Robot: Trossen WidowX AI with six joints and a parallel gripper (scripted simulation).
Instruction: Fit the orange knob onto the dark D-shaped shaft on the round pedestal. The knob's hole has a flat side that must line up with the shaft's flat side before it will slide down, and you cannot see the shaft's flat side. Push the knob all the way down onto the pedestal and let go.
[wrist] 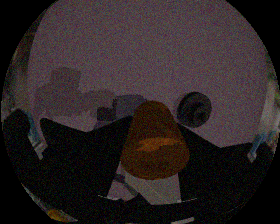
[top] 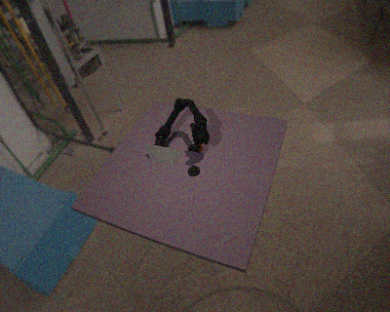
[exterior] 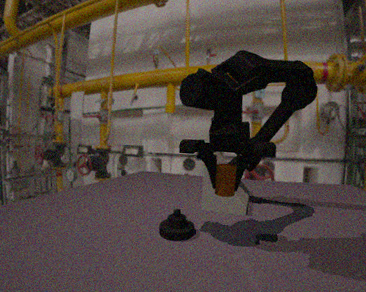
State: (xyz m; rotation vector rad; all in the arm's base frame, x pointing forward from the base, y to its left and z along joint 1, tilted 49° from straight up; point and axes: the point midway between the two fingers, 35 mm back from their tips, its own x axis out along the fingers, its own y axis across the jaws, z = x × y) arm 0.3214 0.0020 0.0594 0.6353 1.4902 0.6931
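My gripper tip is now 110 mm to the left of the pedestal, 90 mm above it and 10 mm past it. Also, from my gripper tip: orange knob 20 mm above.
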